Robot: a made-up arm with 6 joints. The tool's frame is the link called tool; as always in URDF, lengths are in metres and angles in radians.
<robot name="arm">
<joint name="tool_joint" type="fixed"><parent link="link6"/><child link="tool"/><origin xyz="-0.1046 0.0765 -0.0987" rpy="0 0 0"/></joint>
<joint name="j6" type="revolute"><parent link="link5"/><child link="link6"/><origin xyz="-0.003 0.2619 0.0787" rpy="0 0 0"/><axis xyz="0 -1 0"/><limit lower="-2.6" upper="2.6"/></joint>
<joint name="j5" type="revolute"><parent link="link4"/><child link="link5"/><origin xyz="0.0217 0.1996 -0.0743" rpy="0 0 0"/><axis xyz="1 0 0"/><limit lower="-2.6" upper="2.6"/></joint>
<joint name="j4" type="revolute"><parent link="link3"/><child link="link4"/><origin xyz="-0.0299 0.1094 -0.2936" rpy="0 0 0"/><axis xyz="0 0 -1"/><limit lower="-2.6" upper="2.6"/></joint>
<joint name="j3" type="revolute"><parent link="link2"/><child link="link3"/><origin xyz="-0.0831 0.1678 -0.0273" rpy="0 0 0"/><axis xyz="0 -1 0"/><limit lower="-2.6" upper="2.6"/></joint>
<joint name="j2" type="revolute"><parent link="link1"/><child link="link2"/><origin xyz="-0.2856 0.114 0.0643" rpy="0 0 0"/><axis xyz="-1 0 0"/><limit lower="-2.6" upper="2.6"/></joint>
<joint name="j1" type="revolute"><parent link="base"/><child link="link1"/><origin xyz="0 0 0.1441" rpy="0 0 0"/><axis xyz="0 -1 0"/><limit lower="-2.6" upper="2.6"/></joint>
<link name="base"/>
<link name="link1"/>
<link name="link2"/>
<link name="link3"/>
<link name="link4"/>
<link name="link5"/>
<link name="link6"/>
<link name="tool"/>
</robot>
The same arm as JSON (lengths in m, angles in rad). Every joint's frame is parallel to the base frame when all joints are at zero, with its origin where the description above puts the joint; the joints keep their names.
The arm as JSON. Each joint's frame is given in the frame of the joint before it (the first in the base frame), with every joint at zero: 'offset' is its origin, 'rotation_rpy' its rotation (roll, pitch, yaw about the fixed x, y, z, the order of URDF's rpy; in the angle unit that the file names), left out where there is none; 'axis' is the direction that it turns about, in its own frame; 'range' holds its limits. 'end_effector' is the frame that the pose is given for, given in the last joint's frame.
{"length_unit": "m", "angle_unit": "rad", "chain": [{"id": "j1", "offset": [0.0, 0.0, 0.1441], "axis": "-y", "range": [-2.6, 2.6]}, {"id": "j2", "offset": [-0.2856, 0.114, 0.0643], "axis": "-x", "range": [-2.6, 2.6]}, {"id": "j3", "offset": [-0.0831, 0.1678, -0.0273], "axis": "-y", "range": [-2.6, 2.6]}, {"id": "j4", "offset": [-0.0299, 0.1094, -0.2936], "axis": "-z", "range": [-2.6, 2.6]}, {"id": "j5", "offset": [0.0217, 0.1996, -0.0743], "axis": "+x", "range": [-2.6, 2.6]}, {"id": "j6", "offset": [-0.003, 0.2619, 0.0787], "axis": "-y", "range": [-2.6, 2.6]}], "end_effector": {"offset": [-0.1046, 0.0765, -0.0987]}}
